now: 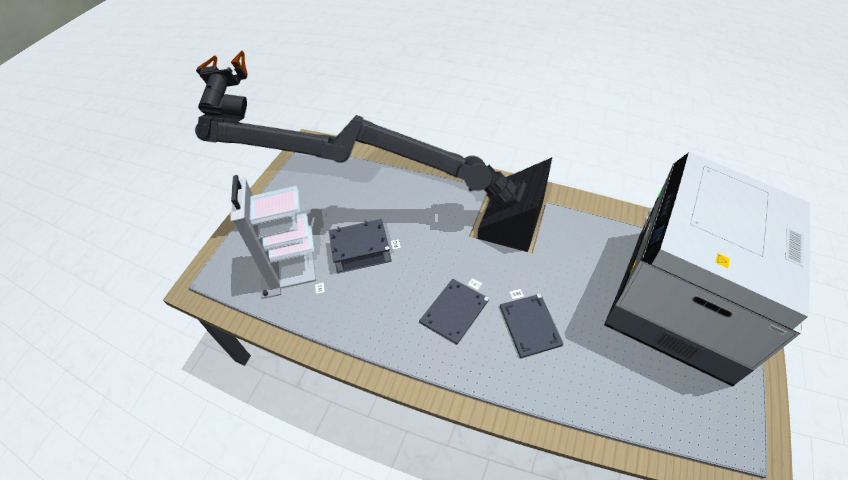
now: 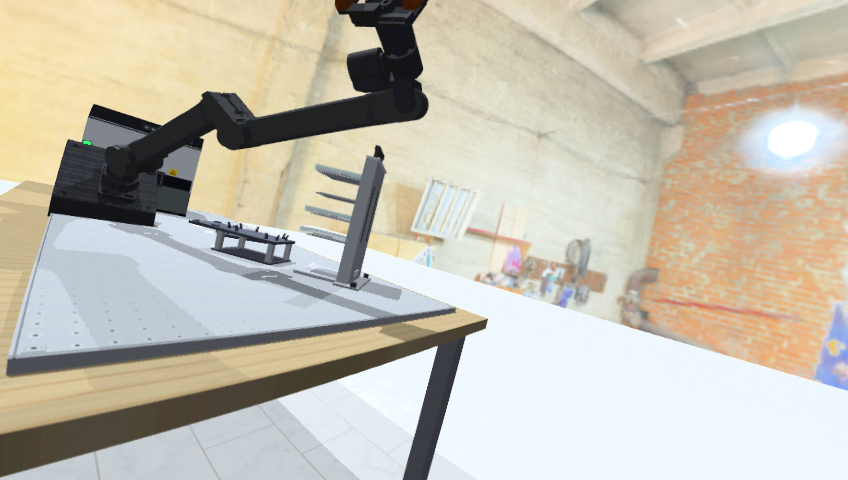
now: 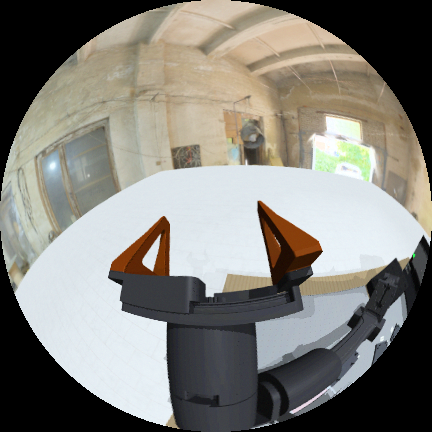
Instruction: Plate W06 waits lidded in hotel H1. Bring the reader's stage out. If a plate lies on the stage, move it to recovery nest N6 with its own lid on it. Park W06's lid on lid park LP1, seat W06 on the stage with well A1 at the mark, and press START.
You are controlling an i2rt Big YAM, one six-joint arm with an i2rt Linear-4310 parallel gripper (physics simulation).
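Frame: origin at the arm's base, x left, y back, z up, level; centimetres.
Seen in the pictures: gripper, fingertip midpoint: (image 1: 229,54) (image 3: 209,212); arm's base at its link origin: (image 1: 507,198) (image 2: 118,184).
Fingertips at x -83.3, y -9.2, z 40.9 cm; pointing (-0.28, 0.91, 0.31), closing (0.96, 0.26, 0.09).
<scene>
Offsets run from my fingertips to a thing's top centre. "pt": to the spot under its first point.
My gripper (image 1: 227,55) (image 3: 209,212) is open and empty, raised high beyond the table's back left, with orange fingers pointing up and away from the table. Hotel H1 (image 1: 257,249) (image 2: 361,220) stands at the left with several plates on its shelves; a pink-welled plate @[dx +31.5, dy -29.6, dz -23.1 cm] (image 1: 274,204) is at the top. I cannot tell which plate is W06. The reader @[dx +142.0, dy -2.3, dz -15.2 cm] (image 1: 737,237) (image 2: 184,155) stands at the right; its stage and START button cannot be made out. Two low dark nests, one with pegs @[dx +79.9, dy -27.3, dz -48.6 cm] (image 1: 454,311) and one with corner brackets @[pt dx +100.6, dy -25.0, dz -49.4 cm] (image 1: 531,325), hold no plate or lid. Their small labels are hard to read.
A raised dark platform with pegs @[dx +46.8, dy -18.3, dz -43.0 cm] (image 1: 358,240) (image 2: 255,232) stands beside the hotel. The arm's black base (image 1: 514,208) (image 2: 104,178) is at the table's back edge, between hotel and reader. The arm reaches left from it, above the back of the table.
</scene>
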